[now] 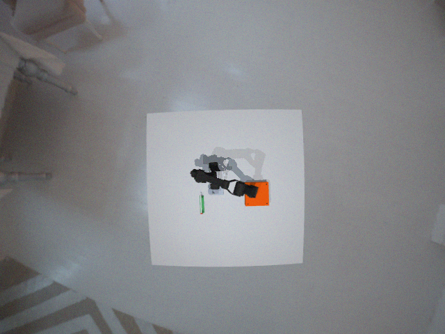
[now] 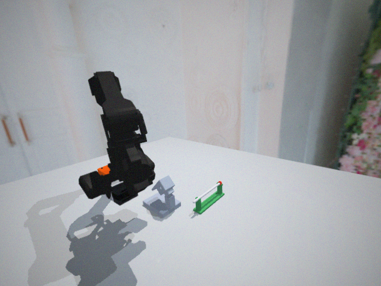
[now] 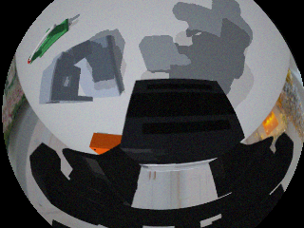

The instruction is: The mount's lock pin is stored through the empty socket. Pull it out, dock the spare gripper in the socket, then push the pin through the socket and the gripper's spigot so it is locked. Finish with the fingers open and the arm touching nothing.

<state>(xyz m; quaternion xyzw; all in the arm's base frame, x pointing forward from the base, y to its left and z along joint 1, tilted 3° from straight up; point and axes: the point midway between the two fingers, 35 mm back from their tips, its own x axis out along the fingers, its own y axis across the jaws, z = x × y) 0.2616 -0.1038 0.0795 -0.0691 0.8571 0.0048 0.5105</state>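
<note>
Right now my gripper tip is 50 mm short of the grey mount, 130 mm to the right of it and 40 mm above it. The rest, counted from my gripper tip: green cradle 140 mm ahead, 250 mm to the left, 70 mm below; spare gripper 20 mm above.
</note>
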